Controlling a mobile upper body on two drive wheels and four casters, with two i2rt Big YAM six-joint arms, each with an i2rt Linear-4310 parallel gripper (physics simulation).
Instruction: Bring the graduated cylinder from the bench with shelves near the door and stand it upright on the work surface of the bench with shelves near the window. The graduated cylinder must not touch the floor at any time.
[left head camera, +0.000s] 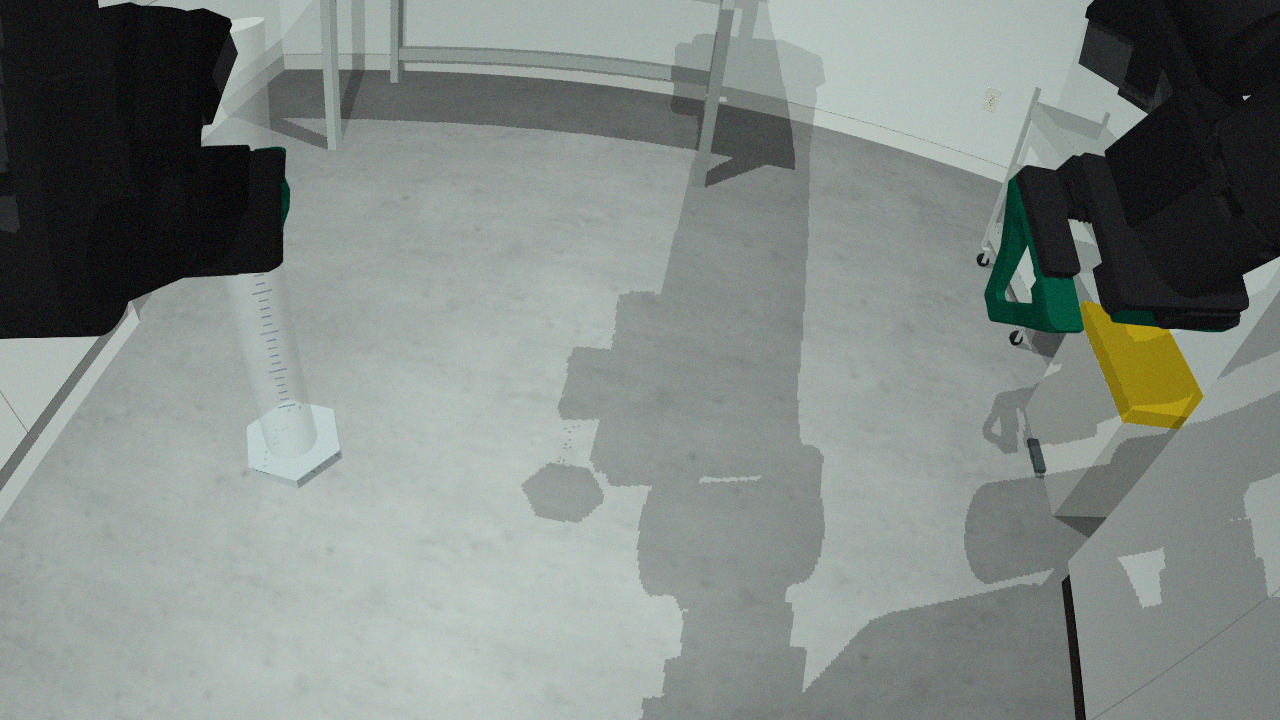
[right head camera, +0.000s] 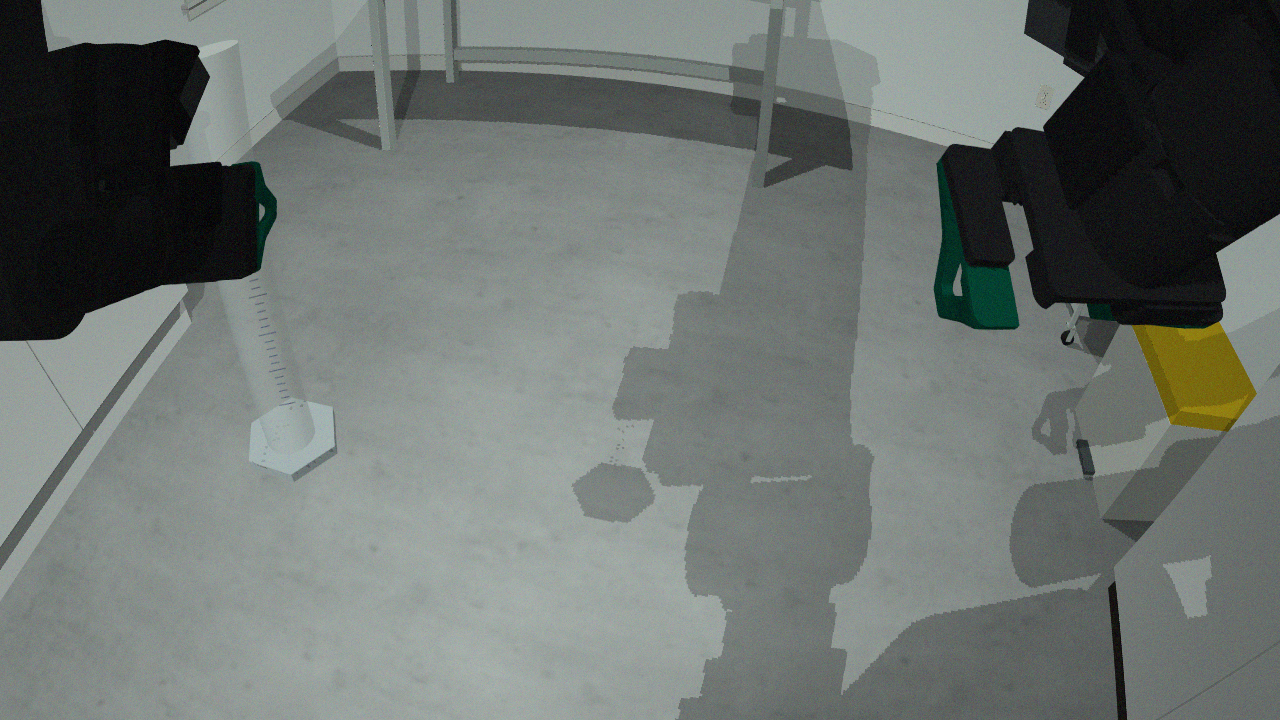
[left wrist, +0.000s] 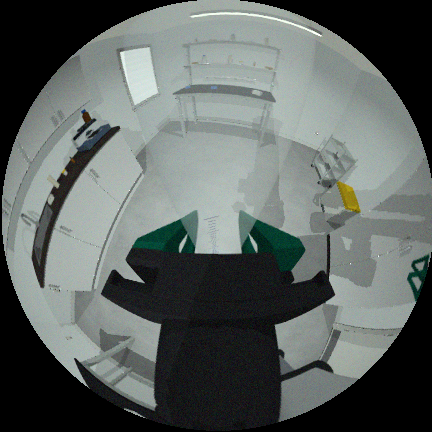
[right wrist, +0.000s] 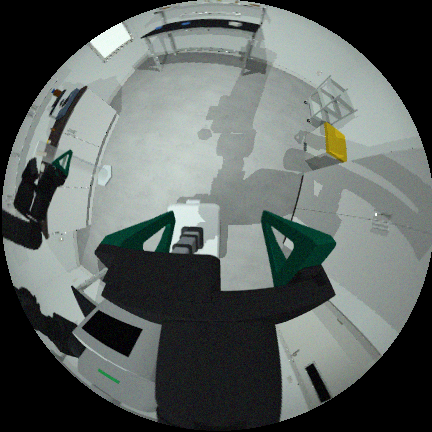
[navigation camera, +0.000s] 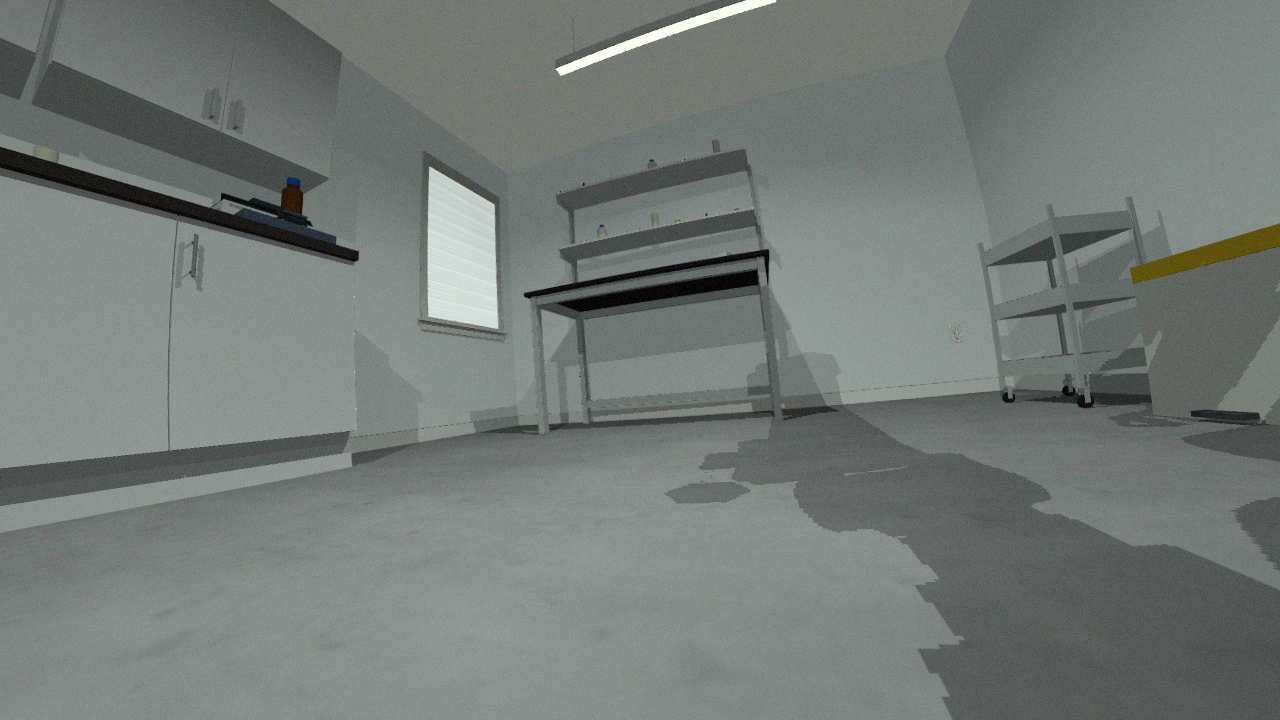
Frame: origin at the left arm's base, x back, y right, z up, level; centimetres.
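Seen in the pictures: left gripper, fingertip midpoint: (left head camera: 258, 201) (right head camera: 249, 211) (left wrist: 217, 214) (right wrist: 68, 152); right gripper, fingertip midpoint: (left head camera: 1054, 308) (right head camera: 1020, 303) (right wrist: 217, 214).
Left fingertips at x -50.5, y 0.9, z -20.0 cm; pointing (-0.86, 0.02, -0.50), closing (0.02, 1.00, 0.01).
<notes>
A point is followed by its place in that frame.
The clear graduated cylinder (left head camera: 273, 344) @(x -45.0, y 2.2, z -27.7 cm) (right head camera: 268, 344) @(x -45.2, y 2.4, z -27.8 cm) (left wrist: 212, 232) @(x -46.6, y 0.5, z -13.0 cm) hangs nearly upright above the floor, with its hexagonal base down. My left gripper (left head camera: 284, 204) @(x -50.5, y 0.9, z -20.0 cm) (right head camera: 264, 214) @(x -50.5, y 0.9, z -20.0 cm) (left wrist: 217, 214) @(x -50.5, y 0.9, z -20.0 cm) is shut on its body; the base also shows in the right wrist view. My right gripper (left head camera: 1087, 300) @(x -33.7, y 44.9, z -13.9 cm) (right head camera: 1033, 304) @(x -33.7, y 44.9, z -13.9 cm) (right wrist: 217, 214) @(x -33.7, y 44.9, z -13.9 cm) is open and empty. The bench with shelves near the window (navigation camera: 644, 275) (left wrist: 227, 92) (right wrist: 210, 25) stands across the room, with blue and white objects on its dark top. The head views show its legs and crossbar. The door bench cannot be identified surely.
A white cabinet run (navigation camera: 259, 349) @(x -136.9, y -114.9, z -94.6 cm) (left wrist: 87, 220) @(x -76.9, y -131.2, z -90.9 cm) with a dark counter stands at the left. At the right are a wheeled cart (navigation camera: 1060, 300) @(x -166.7, y 176.0, z -99.9 cm) (left wrist: 320, 162) @(x -203.3, y 195.8, z -125.2 cm) and a bin with a yellow lid (left head camera: 1141, 376) @(x -105.4, y 172.5, z -96.0 cm) (right head camera: 1194, 376) @(x -105.5, y 173.7, z -96.0 cm) (left wrist: 349, 197) @(x -108.4, y 177.3, z -96.0 cm). A white cabinet (left head camera: 1181, 528) @(x -54.9, y 144.1, z -87.3 cm) is at the lower right.
</notes>
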